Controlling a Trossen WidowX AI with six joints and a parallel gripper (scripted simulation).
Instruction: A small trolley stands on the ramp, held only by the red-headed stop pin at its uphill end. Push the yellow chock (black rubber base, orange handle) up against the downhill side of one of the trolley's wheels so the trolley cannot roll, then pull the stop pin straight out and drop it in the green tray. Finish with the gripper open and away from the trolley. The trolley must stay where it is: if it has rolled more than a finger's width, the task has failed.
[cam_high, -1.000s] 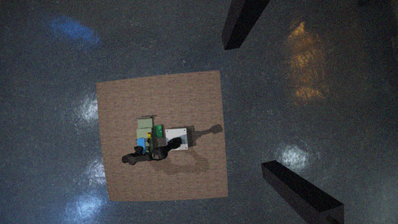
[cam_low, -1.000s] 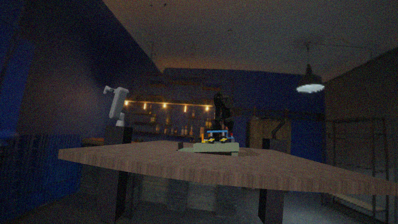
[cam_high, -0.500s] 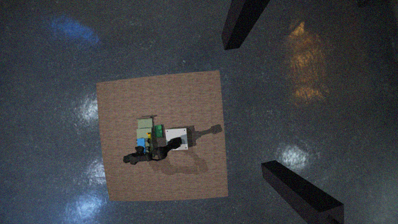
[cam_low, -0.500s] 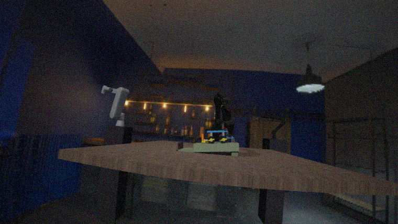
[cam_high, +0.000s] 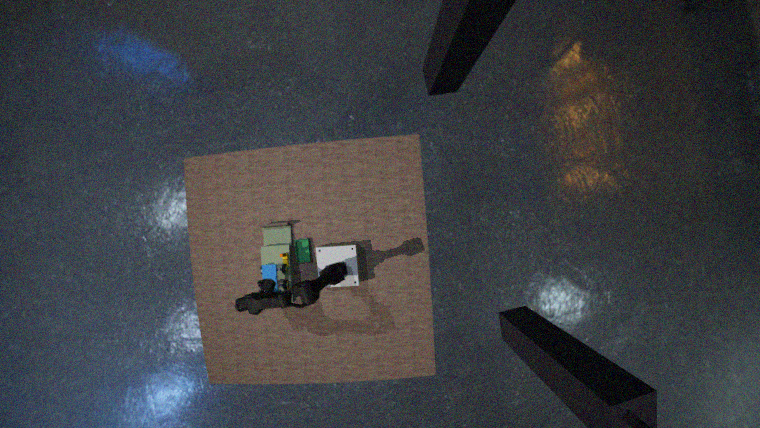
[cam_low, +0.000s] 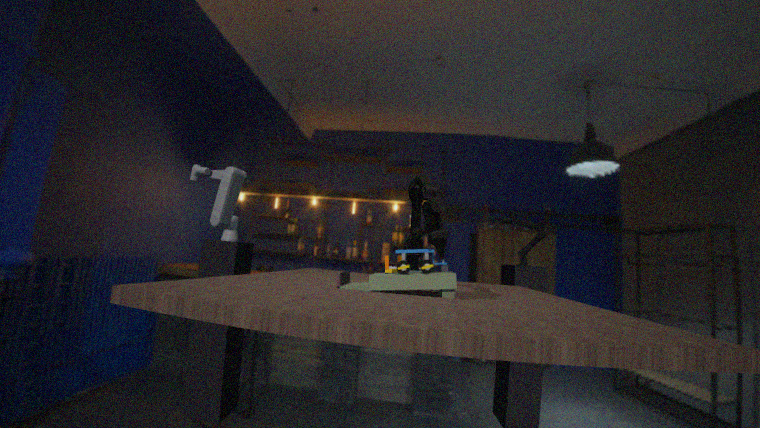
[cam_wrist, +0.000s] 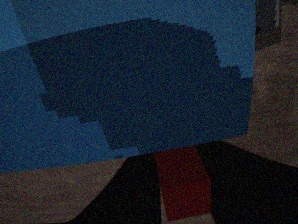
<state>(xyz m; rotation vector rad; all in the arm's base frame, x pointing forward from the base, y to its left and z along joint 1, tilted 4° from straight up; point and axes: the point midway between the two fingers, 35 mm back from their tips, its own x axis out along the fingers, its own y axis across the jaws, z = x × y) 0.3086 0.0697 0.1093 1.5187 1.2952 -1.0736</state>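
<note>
Now: gripper tip 6 cm past the yellow chock, 18 cm to the left of it and 4 cm above it. Round my gripper tip: blue trolley (1 cm ahead, 10 cm to the right, 2 cm below); ramp (1 cm ahead, 10 cm to the right, 8 cm below); stop pin (right at my gripper tip).
</note>
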